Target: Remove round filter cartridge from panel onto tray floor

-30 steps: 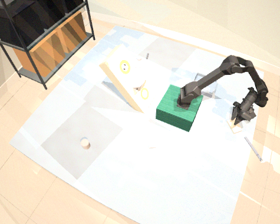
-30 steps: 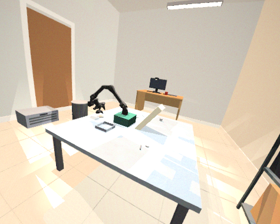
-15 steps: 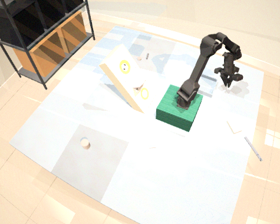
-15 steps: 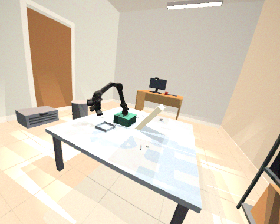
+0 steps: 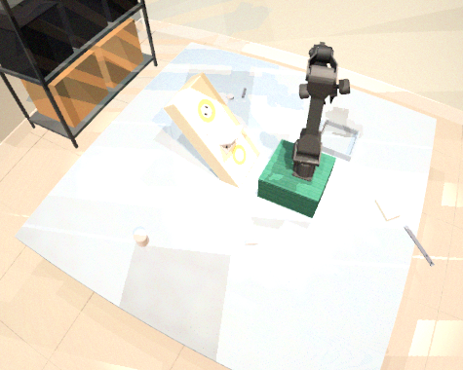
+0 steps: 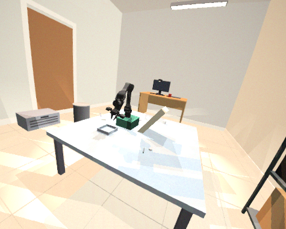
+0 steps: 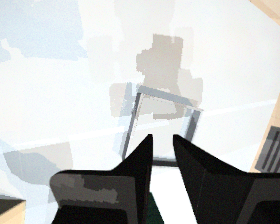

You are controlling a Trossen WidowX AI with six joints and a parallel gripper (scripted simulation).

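Right now the round filter cartridge is 36 cm ahead of my gripper tip, 31 cm to the left of it and 8 cm above it. From my gripper tip the other things lie so: cream service panel (32 cm ahead, 31 cm to the left); then flat card (33 cm behind, 27 cm to the left, 14 cm below); then tray (7 cm behind, 4 cm to the left, 14 cm below).
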